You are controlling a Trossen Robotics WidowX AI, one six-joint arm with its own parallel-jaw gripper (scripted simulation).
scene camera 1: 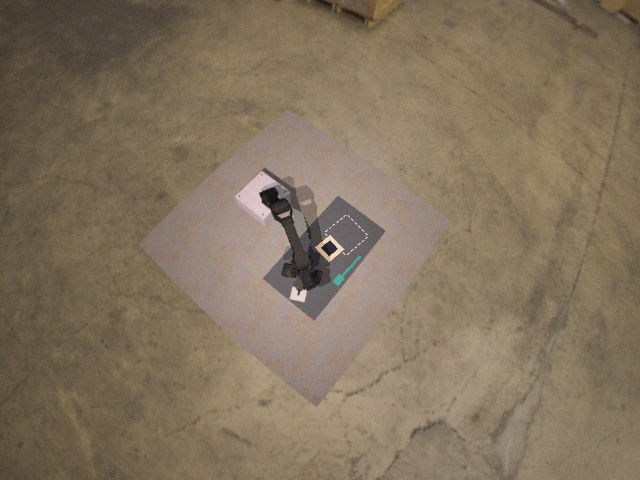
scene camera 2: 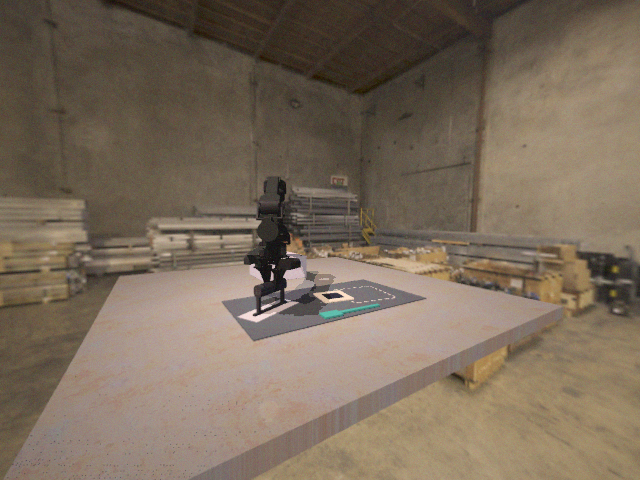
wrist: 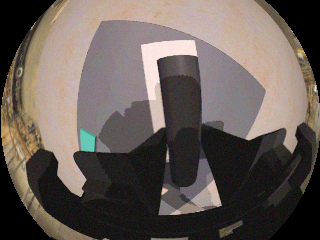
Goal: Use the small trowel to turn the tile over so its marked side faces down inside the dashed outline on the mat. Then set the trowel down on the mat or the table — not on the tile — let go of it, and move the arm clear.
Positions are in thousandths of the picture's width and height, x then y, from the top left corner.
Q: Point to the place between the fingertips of my gripper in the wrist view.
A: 570, 544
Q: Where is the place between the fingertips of my gripper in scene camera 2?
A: At 424, 601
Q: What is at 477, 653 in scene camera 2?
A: A dark mat.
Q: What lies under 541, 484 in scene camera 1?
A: A dark mat.
